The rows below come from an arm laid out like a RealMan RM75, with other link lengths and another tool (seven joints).
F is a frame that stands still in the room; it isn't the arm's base.
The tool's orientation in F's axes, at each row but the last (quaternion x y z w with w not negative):
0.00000 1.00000 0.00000 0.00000
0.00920 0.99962 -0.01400 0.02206
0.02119 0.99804 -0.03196 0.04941
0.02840 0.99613 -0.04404 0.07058
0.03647 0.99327 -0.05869 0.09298
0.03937 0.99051 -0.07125 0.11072
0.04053 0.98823 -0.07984 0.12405
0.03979 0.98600 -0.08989 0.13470
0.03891 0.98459 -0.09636 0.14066
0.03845 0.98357 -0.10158 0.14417
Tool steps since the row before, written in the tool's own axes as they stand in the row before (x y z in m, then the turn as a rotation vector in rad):
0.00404 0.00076 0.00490 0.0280 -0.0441 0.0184
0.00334 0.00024 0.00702 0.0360 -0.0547 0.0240
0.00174 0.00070 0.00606 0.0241 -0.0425 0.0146
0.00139 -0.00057 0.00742 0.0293 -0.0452 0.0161
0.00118 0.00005 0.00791 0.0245 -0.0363 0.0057
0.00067 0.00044 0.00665 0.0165 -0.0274 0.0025
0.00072 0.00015 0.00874 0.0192 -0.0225 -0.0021
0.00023 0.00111 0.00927 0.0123 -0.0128 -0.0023
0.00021 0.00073 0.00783 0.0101 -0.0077 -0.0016
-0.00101 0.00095 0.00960 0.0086 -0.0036 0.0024
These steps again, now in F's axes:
-0.00404 0.00076 -0.00490 -0.0280 -0.0441 -0.0184
-0.00302 0.00010 -0.00717 -0.0359 -0.0547 -0.0241
-0.00111 0.00037 -0.00624 -0.0245 -0.0424 -0.0143
-0.00038 -0.00118 -0.00747 -0.0296 -0.0450 -0.0163
0.00027 -0.00085 -0.00795 -0.0260 -0.0351 -0.0062
0.00081 -0.00052 -0.00663 -0.0181 -0.0264 -0.0025
0.00141 -0.00128 -0.00856 -0.0213 -0.0206 0.0005
0.00229 -0.00064 -0.00903 -0.0137 -0.0115 0.0010
0.00198 -0.00085 -0.00757 -0.0109 -0.0067 0.0000
0.00371 -0.00114 -0.00889 -0.0079 -0.0036 -0.0041

